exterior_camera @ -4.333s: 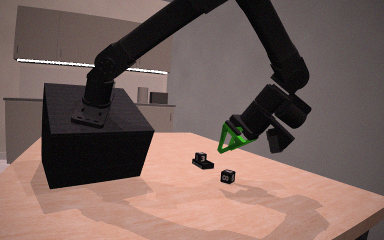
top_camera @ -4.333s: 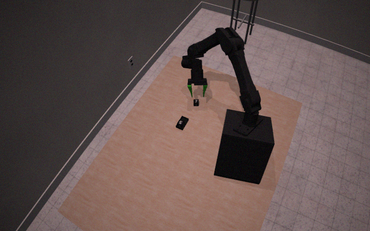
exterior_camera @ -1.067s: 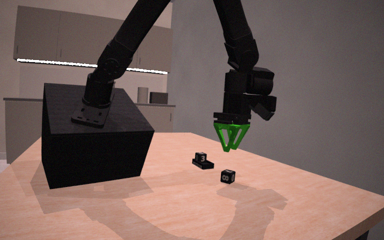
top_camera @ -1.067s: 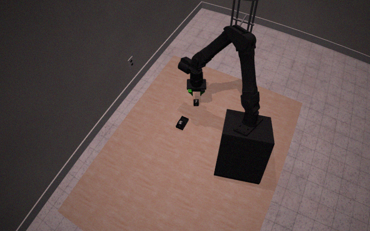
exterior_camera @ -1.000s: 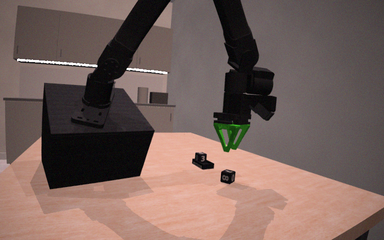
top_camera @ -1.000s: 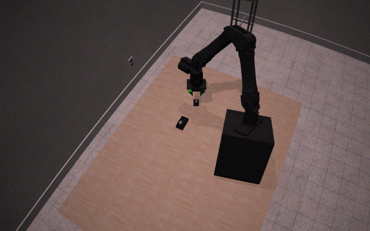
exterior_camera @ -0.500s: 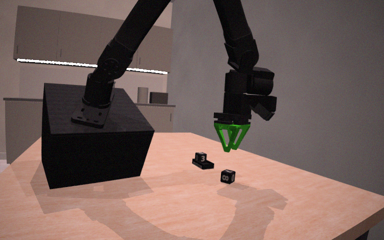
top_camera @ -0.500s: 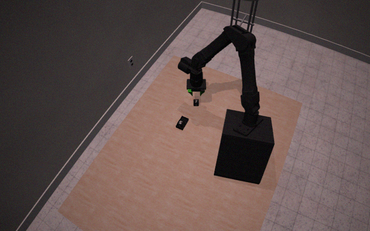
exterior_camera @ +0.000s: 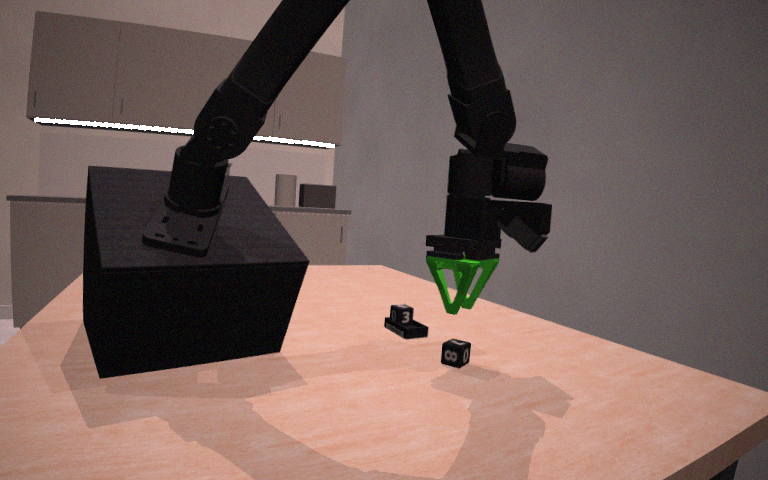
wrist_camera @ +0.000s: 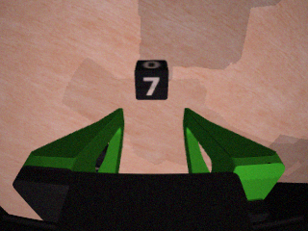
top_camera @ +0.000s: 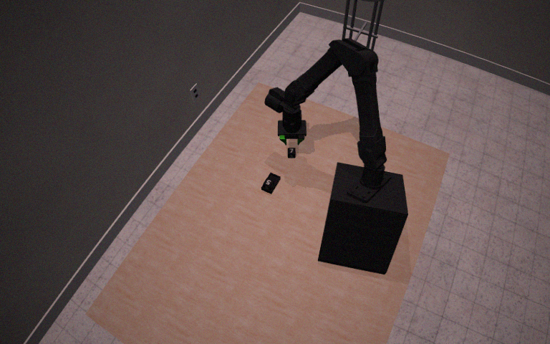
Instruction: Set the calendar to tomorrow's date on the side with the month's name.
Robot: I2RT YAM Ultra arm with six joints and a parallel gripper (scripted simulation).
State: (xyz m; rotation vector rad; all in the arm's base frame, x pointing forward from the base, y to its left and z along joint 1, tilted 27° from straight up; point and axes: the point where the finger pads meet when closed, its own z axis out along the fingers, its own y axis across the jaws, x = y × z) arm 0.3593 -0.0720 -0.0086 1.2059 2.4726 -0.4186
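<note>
The black cube is 70 mm below my hand. From my hand the other things lie so: black tray 160 mm to the left, 70 mm below, 10 mm behind.
</note>
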